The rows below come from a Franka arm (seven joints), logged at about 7 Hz.
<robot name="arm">
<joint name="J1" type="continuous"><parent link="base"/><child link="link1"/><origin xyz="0 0 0.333" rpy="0 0 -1.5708"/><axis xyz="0 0 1"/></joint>
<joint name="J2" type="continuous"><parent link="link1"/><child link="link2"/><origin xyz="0 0 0" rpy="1.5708 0 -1.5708"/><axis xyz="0 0 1"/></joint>
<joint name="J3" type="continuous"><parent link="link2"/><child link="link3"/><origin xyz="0 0.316 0" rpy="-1.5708 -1.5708 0"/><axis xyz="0 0 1"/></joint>
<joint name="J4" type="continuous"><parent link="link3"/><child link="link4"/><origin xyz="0 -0.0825 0" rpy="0 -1.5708 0"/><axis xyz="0 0 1"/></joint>
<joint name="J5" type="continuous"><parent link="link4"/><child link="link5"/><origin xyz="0.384 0.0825 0" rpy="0 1.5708 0"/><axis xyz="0 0 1"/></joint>
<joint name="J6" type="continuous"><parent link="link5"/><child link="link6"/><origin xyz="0 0 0" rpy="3.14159 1.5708 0"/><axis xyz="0 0 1"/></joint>
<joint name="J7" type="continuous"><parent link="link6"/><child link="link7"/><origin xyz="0 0.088 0" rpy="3.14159 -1.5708 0"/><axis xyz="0 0 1"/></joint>
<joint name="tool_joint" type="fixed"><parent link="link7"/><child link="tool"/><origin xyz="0 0 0.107" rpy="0 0 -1.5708"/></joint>
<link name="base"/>
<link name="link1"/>
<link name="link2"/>
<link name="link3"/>
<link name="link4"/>
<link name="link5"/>
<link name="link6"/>
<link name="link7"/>
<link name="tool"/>
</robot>
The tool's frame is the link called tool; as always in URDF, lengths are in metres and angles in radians. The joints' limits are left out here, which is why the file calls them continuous.
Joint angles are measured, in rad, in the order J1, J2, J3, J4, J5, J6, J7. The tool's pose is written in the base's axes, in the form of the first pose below.
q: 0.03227 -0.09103 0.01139 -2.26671 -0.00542 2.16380 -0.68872
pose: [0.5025, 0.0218, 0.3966, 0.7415, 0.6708, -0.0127, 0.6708, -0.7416, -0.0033]
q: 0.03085 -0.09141 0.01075 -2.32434 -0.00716 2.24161 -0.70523
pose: [0.4954, 0.0204, 0.3780, 0.7309, 0.6825, 0.0023, 0.6825, -0.7308, 0.0107]
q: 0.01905 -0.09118 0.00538 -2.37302 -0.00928 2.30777 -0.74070
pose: [0.4888, 0.0118, 0.3624, 0.7169, 0.6971, 0.0140, 0.6967, -0.7170, 0.0230]
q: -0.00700 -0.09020 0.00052 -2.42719 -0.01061 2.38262 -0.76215
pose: [0.4804, -0.0032, 0.3455, 0.7220, 0.6913, 0.0277, 0.6904, -0.7225, 0.0370]
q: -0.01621 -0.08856 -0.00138 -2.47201 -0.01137 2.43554 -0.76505
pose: [0.4715, -0.0083, 0.3307, 0.7268, 0.6861, 0.0322, 0.6849, -0.7275, 0.0416]
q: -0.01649 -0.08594 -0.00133 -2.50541 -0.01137 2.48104 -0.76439
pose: [0.4651, -0.0082, 0.3199, 0.7268, 0.6857, 0.0393, 0.6841, -0.7279, 0.0479]
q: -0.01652 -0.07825 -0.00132 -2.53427 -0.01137 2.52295 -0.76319
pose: [0.4594, -0.0081, 0.3086, 0.7272, 0.6850, 0.0434, 0.6831, -0.7285, 0.0513]
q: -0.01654 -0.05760 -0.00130 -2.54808 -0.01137 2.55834 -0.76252
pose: [0.4575, -0.0080, 0.2970, 0.7275, 0.6847, 0.0443, 0.6828, -0.7288, 0.0517]
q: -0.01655 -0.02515 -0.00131 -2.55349 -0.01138 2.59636 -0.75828
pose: [0.4580, -0.0080, 0.2837, 0.7302, 0.6818, 0.0448, 0.6798, -0.7315, 0.0514]
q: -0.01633 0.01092 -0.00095 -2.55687 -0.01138 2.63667 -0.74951
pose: [0.4588, -0.0076, 0.2697, 0.7355, 0.6759, 0.0461, 0.6740, -0.7369, 0.0514]
